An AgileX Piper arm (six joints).
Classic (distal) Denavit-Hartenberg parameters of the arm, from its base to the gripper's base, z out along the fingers. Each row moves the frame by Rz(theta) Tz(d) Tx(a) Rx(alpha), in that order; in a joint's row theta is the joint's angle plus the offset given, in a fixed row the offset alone. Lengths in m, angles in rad.
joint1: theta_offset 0; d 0.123; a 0; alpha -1.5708
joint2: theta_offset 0.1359; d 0; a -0.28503; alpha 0
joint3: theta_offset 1.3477; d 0; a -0.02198; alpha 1.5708
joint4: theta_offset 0; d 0.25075; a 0; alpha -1.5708
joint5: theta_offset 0; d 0; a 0; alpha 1.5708
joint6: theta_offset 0; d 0.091; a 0; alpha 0
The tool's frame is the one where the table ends.
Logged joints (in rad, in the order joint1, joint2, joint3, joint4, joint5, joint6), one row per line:
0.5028, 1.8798, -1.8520, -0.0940, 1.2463, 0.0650
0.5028, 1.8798, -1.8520, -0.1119, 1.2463, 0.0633
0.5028, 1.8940, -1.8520, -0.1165, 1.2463, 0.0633
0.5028, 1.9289, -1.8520, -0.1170, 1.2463, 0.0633
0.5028, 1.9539, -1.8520, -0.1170, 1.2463, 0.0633
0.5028, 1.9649, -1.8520, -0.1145, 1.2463, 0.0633
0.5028, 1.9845, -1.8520, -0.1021, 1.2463, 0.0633
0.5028, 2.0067, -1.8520, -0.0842, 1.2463, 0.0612
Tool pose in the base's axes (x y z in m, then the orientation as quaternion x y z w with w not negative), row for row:
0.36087, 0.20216, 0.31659, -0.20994, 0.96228, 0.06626, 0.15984
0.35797, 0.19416, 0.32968, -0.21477, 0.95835, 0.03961, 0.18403
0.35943, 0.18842, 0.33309, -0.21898, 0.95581, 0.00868, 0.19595
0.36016, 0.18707, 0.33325, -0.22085, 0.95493, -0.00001, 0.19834
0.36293, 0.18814, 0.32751, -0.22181, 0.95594, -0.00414, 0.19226
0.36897, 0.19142, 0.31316, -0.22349, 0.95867, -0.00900, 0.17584
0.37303, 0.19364, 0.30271, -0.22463, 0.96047, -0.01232, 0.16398
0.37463, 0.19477, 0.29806, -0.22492, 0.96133, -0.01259, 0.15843
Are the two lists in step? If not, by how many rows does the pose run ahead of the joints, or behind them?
The pose runs 2 rows behind the joints: the pose in row i belongs to the joints in row i - 2.
